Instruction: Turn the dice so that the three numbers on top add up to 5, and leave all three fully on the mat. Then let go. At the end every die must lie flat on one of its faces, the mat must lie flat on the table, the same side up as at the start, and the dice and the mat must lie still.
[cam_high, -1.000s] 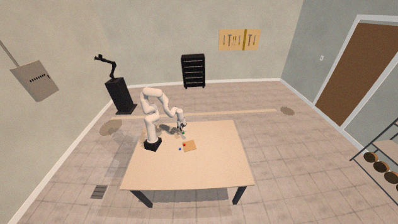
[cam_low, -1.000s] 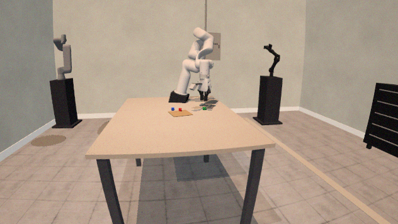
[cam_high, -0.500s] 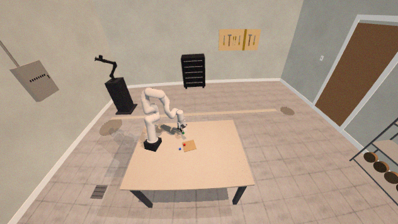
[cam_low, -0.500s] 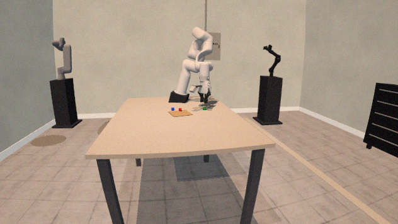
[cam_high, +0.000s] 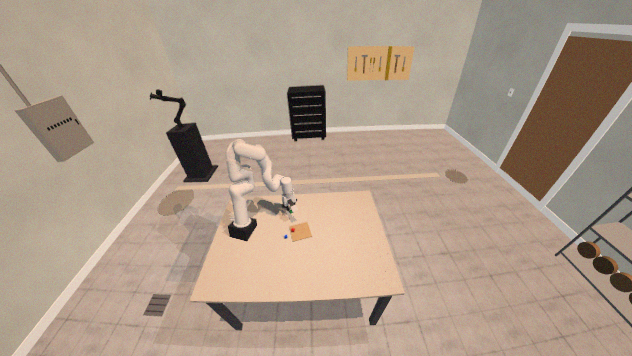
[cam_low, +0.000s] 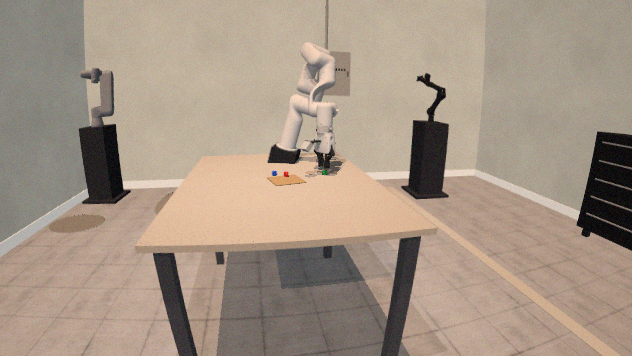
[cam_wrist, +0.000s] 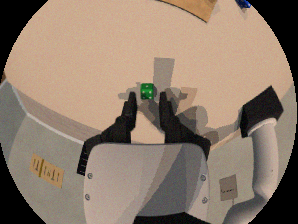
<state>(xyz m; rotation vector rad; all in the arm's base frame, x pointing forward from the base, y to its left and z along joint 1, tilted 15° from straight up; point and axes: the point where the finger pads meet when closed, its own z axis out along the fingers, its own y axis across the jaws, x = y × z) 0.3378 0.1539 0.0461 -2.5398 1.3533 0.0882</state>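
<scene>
My hand is 5 cm above the green die and 1 cm to the right of it. Round my hand: red die: 18 cm to the right, 4 cm below, 3 cm ahead; blue die: 24 cm to the right, 5 cm below, 1 cm behind; brown mat: 19 cm to the right, 9 cm ahead, 5 cm below.
</scene>
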